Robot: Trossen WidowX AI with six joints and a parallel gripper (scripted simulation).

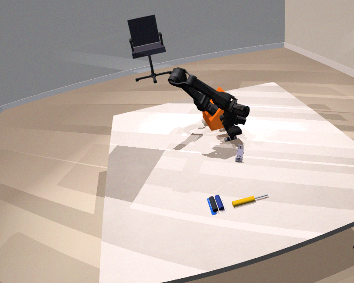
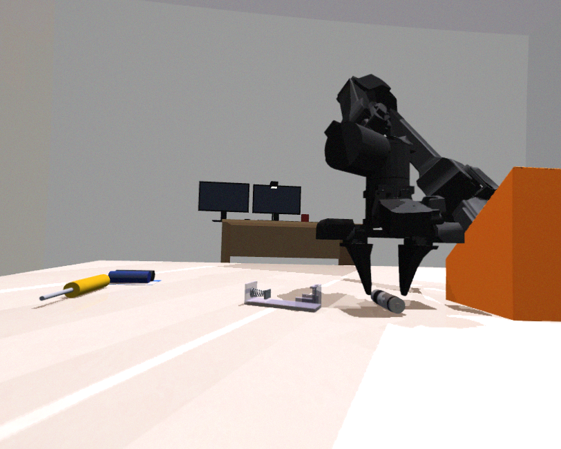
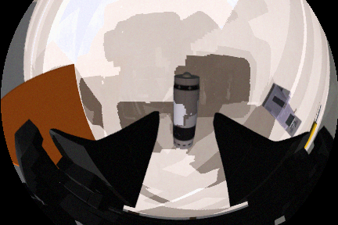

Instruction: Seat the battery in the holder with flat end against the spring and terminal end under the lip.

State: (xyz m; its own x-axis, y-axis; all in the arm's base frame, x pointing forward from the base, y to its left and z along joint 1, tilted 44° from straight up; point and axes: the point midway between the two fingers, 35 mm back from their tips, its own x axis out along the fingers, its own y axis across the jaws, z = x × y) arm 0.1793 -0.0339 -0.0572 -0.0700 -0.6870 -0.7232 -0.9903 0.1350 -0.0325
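The battery is 10 mm below my gripper tip. Round my gripper tip: yellow-handled screwdriver: 420 mm ahead, 110 mm to the right, 10 mm below.
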